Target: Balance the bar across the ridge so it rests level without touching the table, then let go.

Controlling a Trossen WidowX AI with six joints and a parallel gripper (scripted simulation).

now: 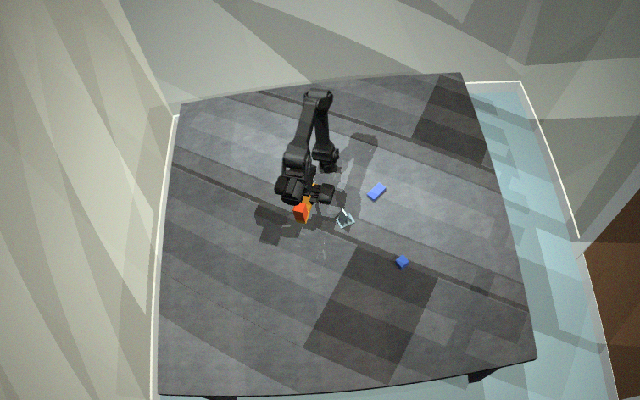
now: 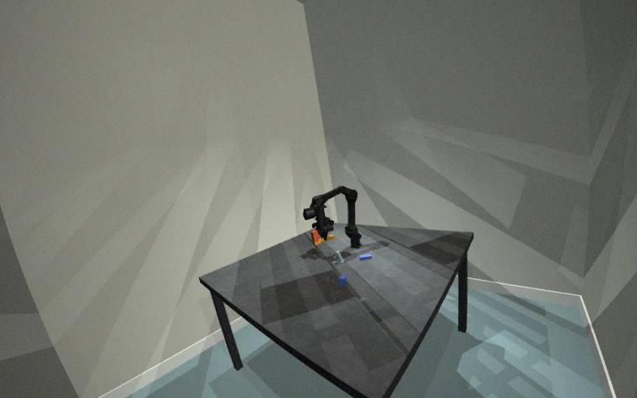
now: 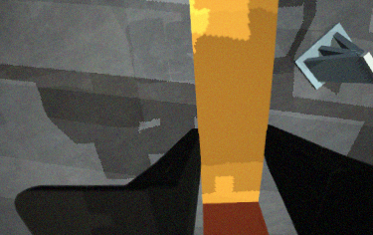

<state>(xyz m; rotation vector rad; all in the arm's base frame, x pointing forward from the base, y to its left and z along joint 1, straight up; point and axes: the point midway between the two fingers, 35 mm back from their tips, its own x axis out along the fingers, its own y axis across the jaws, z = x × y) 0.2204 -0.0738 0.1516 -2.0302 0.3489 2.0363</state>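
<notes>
Now: gripper tip 24 cm to the right of the flat blue block, 11 cm above it and 8 cm past it. The rest, counted from my gripper tip: small blue cube: 29 cm to the left, 21 cm ahead, 10 cm below.
</notes>
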